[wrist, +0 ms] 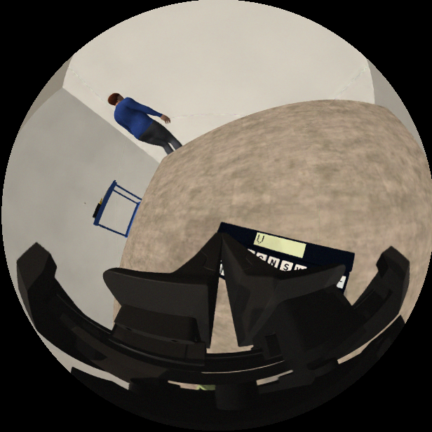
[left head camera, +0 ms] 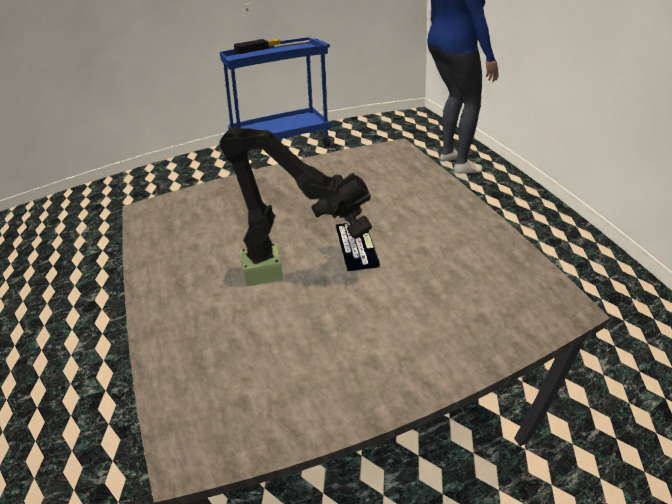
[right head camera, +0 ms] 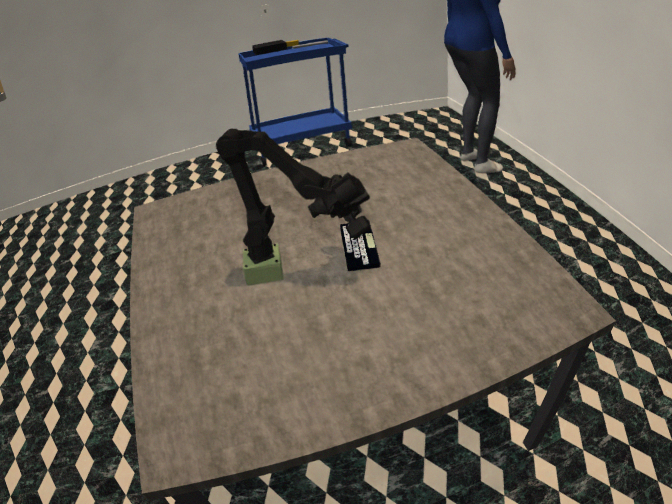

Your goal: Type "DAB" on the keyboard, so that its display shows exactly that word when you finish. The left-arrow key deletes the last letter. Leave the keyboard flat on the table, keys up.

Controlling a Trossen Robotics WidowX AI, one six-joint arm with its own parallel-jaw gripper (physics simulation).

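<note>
The keyboard lies flat on the table, keys up, a dark slab with white keys. Its pale display shows one letter at the left in the wrist view, which looks like U or V. My gripper is shut and empty. Its tips are over the keyboard's far end, near the left end of the key rows in the wrist view; contact is unclear. Keys N and S show; the fingers hide many others. The left-arrow key shows partly at the right.
The arm's green base stands on the table, left of the keyboard in the head views. A blue cart and a person in blue stand beyond the table.
</note>
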